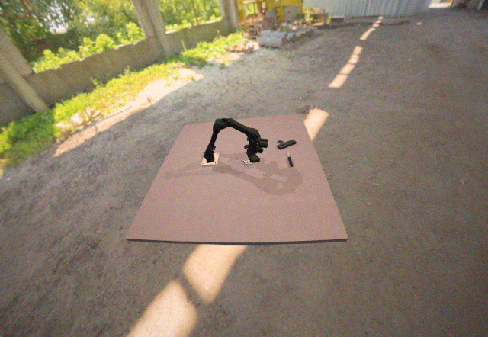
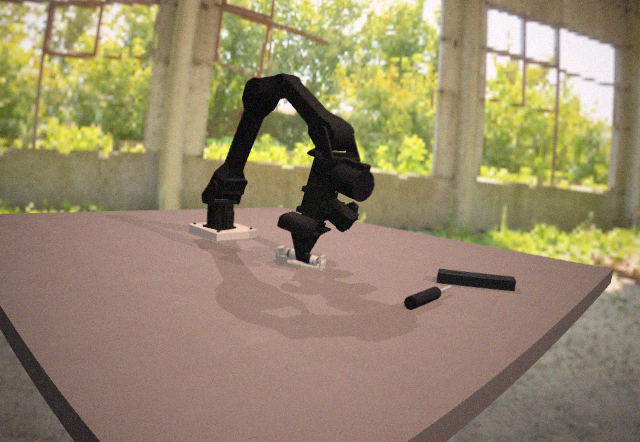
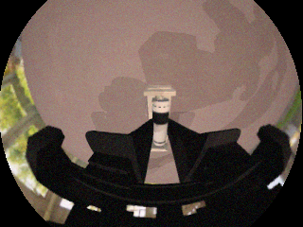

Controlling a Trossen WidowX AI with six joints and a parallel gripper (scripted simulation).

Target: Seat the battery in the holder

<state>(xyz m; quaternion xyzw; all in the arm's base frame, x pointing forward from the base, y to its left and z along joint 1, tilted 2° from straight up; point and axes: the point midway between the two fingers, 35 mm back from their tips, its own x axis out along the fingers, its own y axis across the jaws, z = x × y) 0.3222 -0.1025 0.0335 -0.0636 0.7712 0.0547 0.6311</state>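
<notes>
Now: the battery 10 mm above my gripper tip. From my gripper tip the other things lie so: black screwdriver (300 mm ahead, 50 mm to the right).
</notes>
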